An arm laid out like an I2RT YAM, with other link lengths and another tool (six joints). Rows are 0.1 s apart.
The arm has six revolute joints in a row. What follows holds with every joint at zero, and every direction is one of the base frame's. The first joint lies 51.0 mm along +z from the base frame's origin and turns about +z. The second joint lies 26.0 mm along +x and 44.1 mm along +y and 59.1 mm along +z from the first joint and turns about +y. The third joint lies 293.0 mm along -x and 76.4 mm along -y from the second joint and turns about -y. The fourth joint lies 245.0 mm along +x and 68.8 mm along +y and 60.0 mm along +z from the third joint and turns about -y. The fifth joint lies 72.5 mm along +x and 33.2 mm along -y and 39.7 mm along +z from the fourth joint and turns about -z. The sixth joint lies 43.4 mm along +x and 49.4 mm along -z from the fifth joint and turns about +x. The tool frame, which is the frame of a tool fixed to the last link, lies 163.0 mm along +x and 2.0 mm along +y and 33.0 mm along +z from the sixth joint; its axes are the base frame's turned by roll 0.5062, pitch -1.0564 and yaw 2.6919 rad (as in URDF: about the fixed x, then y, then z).
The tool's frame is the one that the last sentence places.
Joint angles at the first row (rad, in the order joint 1, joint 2, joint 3, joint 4, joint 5, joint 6):
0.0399 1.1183 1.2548 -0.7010 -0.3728 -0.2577
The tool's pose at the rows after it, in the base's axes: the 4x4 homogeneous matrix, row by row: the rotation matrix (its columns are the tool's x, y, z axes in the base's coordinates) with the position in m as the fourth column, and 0 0 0 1 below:
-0.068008 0.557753 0.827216 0.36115; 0.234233 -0.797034 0.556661 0.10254; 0.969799 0.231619 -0.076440 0.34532; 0 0 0 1
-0.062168 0.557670 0.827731 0.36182; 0.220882 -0.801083 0.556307 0.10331; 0.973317 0.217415 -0.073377 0.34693; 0 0 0 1
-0.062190 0.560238 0.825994 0.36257; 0.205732 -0.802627 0.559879 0.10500; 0.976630 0.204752 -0.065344 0.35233; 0 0 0 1
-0.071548 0.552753 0.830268 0.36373; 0.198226 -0.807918 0.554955 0.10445; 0.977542 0.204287 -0.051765 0.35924; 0 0 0 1
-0.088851 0.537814 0.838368 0.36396; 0.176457 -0.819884 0.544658 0.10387; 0.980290 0.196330 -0.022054 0.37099; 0 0 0 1
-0.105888 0.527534 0.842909 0.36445; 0.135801 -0.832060 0.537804 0.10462; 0.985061 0.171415 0.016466 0.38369; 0 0 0 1
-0.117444 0.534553 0.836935 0.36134; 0.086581 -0.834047 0.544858 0.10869; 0.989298 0.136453 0.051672 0.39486; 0 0 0 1
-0.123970 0.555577 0.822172 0.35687; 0.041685 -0.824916 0.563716 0.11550; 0.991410 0.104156 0.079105 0.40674; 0 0 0 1
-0.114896 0.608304 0.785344 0.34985; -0.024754 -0.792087 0.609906 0.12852; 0.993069 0.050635 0.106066 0.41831; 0 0 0 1
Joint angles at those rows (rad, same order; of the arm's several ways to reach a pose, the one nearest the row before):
0.0399 1.1198 1.2563 -0.7010 -0.3728 -0.2562
0.0399 1.1244 1.2640 -0.7041 -0.3789 -0.2424
0.0399 1.1321 1.2839 -0.7118 -0.3896 -0.2302
0.0399 1.1336 1.2992 -0.7102 -0.3881 -0.2194
0.0414 1.1275 1.3146 -0.6995 -0.3866 -0.1903
0.0399 1.1229 1.3269 -0.6796 -0.4003 -0.1474
0.0383 1.1152 1.3361 -0.6673 -0.4324 -0.1059
0.0398 1.1152 1.3606 -0.6719 -0.4723 -0.0752
0.0368 1.1259 1.3928 -0.6856 -0.5581 -0.0446

